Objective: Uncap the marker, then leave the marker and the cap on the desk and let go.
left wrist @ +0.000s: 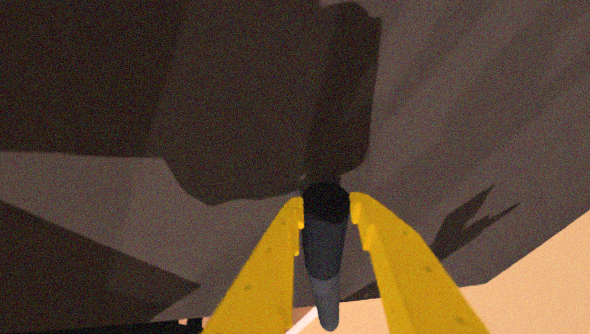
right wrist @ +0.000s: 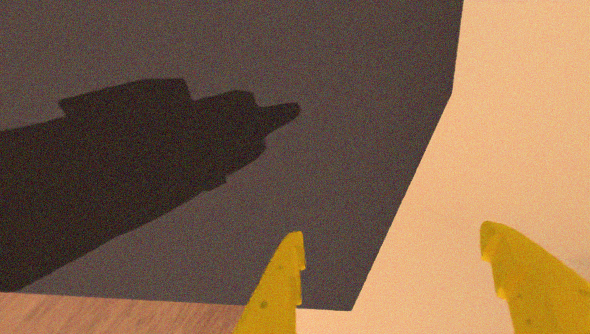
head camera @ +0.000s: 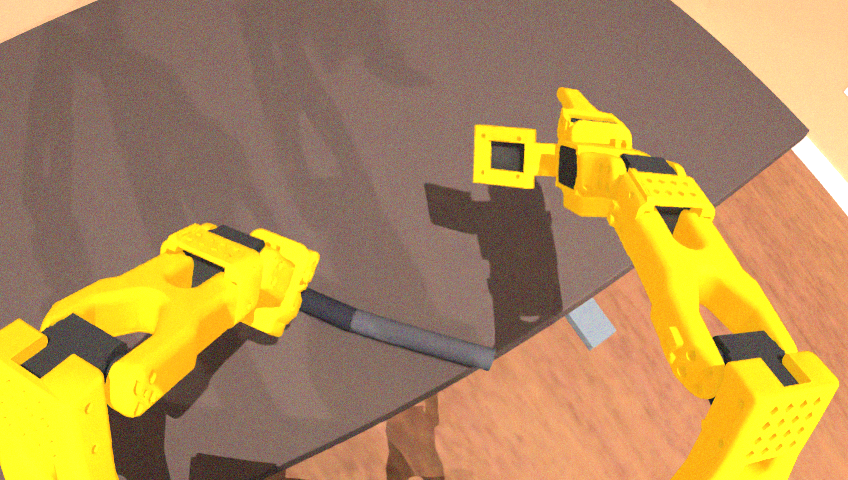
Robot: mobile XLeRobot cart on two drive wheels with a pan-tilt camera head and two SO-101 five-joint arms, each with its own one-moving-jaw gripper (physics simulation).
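Places are measured from the left arm's base along level axes (x back, y up, z left), in metres.
Pixels of known places: left end effector, tool point: [left wrist: 303, 208] [head camera: 293, 306]; right end effector, tool point: [right wrist: 303, 244].
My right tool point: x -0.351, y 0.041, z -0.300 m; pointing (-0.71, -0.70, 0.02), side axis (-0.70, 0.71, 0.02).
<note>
For each thing: its top centre in the pictures, then the offset to it from my right tool point. "*": a spot on its surface instead. Level surfaces: height alone.
- marker, middle of its top: [head camera: 395, 327] [left wrist: 331, 301] dx +0.114, dy -0.077, dz +0.127 m
- dark section, surface spot: [left wrist: 325, 245] [head camera: 315, 303] * dx +0.096, dy -0.078, dz +0.191 m
- desk, its level: dy -0.097 m
- wooden floor, its level: dy -0.817 m
The marker [head camera: 410, 336] [left wrist: 327, 300] has a long grey section and a dark section [head camera: 327, 310] [left wrist: 325, 245], which meet end to end. In the head view it slants down to the right, its grey end at the desk's front edge. My left gripper [head camera: 304, 292] [left wrist: 326, 200] is shut on the dark section, one jaw pressed on each side. I cannot tell the marker's height above the desk [head camera: 357, 148] [right wrist: 350, 150]. My right gripper [head camera: 565, 95] [right wrist: 392, 227] is open and empty, with a wide gap between its jaws, over the desk's right part, well away from the marker.
A light grey-blue block [head camera: 590, 324] shows past the desk's front edge, against the wooden floor [head camera: 535, 428]. The desk's edge runs diagonally beneath the right arm. Arm shadows lie across the desk.
</note>
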